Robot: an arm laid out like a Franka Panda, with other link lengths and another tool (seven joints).
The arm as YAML. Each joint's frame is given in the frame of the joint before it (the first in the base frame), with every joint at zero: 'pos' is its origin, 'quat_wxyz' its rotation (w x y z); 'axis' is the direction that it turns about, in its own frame. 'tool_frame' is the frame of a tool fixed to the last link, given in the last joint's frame.
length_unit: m
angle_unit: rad
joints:
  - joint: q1
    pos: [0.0, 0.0, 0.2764]
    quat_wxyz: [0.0, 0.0, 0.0, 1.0]
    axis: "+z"
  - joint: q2
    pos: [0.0, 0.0, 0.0]
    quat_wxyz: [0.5, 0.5, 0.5, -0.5]
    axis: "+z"
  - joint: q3
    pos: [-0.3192, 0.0, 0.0]
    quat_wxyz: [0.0, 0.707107, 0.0, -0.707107]
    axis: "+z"
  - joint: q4
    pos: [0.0, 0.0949, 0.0]
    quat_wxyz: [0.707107, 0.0, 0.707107, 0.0]
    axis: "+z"
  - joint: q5
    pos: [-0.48, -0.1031, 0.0]
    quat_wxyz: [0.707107, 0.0, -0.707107, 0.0]
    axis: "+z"
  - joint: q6
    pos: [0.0, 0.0, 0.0]
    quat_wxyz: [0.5, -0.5, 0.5, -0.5]
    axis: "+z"
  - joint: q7
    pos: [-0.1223, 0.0, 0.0]
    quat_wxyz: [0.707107, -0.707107, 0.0, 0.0]
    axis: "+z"
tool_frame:
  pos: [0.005, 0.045, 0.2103]
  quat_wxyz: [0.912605, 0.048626, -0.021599, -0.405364]
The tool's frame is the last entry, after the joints.
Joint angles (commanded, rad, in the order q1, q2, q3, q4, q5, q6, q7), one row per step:
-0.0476, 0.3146, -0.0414, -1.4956, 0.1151, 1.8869, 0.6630
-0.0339, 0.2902, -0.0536, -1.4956, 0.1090, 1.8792, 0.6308
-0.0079, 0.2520, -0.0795, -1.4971, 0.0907, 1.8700, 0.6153
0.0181, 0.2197, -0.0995, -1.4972, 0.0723, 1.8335, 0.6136
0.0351, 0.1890, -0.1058, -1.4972, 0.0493, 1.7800, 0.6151
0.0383, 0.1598, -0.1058, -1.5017, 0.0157, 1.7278, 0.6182
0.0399, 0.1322, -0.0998, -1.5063, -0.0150, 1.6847, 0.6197
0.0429, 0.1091, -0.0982, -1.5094, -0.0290, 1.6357, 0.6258
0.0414, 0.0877, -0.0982, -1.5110, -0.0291, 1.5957, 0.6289
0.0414, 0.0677, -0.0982, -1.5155, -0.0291, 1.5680, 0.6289
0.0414, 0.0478, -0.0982, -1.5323, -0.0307, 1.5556, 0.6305
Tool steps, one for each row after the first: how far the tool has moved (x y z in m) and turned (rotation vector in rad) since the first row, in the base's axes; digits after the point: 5 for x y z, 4 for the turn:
-0.00463, 0.00234, 0.01888, -0.0127, -0.0188, 0.0361
-0.01145, 0.00193, 0.04733, -0.0393, -0.0454, 0.0569
-0.02278, 0.00607, 0.06704, -0.0582, -0.0396, 0.0708
-0.03773, 0.01225, 0.08215, -0.0757, -0.0150, 0.0863
-0.05360, 0.00938, 0.09275, -0.1024, 0.0158, 0.0918
-0.06780, 0.00957, 0.10353, -0.1269, 0.0385, 0.1004
-0.08222, 0.01030, 0.11145, -0.1351, 0.0686, 0.0997
-0.09460, 0.00914, 0.12076, -0.1308, 0.0888, 0.0951
-0.10482, 0.00917, 0.12887, -0.1276, 0.1009, 0.0949
-0.11329, 0.00877, 0.13125, -0.1262, 0.1102, 0.0935

